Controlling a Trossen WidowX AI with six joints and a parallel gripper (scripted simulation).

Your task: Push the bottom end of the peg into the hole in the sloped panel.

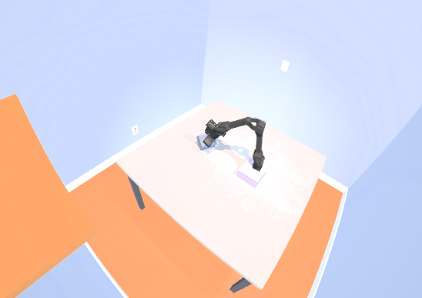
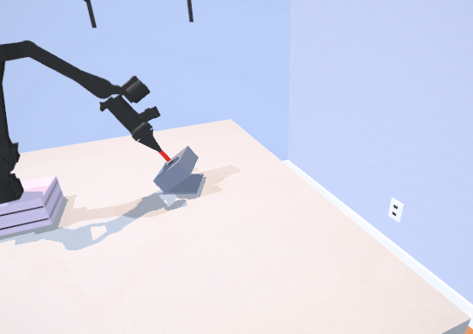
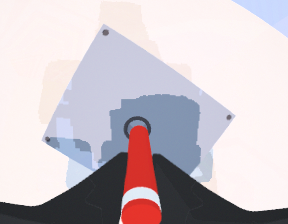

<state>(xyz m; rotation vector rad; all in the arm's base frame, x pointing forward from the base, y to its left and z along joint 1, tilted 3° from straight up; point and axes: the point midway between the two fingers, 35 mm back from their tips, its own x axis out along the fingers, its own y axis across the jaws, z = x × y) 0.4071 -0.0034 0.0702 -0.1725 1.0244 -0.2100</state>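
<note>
Right now my gripper tip is 10 mm below the red round peg and 10 mm past it. From my gripper tip the other things lie so: sloped panel: 60 mm below, 40 mm ahead, 20 mm to the right.
</note>
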